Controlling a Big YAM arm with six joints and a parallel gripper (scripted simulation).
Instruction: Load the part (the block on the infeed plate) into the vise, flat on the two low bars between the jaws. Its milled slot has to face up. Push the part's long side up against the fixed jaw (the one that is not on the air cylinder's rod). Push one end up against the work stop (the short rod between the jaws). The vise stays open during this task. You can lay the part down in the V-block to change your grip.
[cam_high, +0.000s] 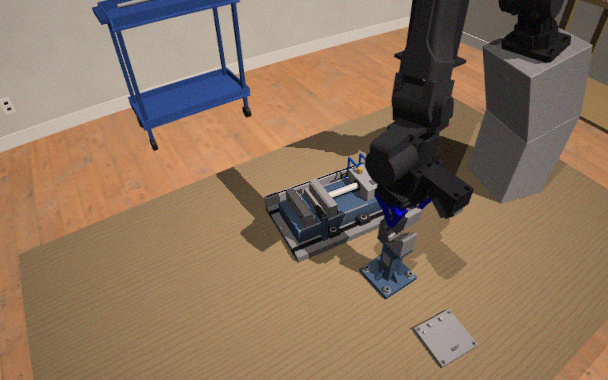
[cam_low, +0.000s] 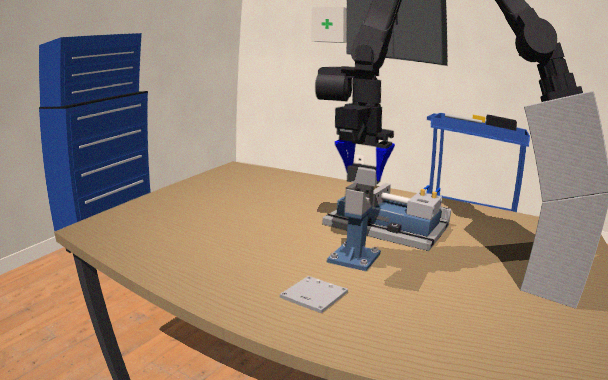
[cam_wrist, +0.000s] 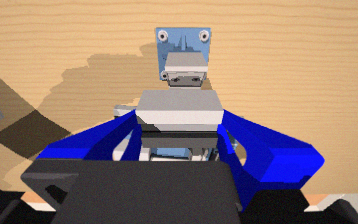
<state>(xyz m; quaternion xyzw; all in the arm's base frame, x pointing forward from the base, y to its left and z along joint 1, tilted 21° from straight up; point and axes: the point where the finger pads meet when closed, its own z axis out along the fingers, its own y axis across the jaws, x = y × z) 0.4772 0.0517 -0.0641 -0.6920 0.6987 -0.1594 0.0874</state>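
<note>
The moving jaw lies 22 cm to the right of my hand, 11 cm below it and 2 cm ahead of it. The rest, counted from my hand: work stop rod: 18 cm to the right, 10 cm below, 6 cm ahead; cylinder rod: 21 cm to the right, 11 cm below, 3 cm behind; part: 1 cm above.
</note>
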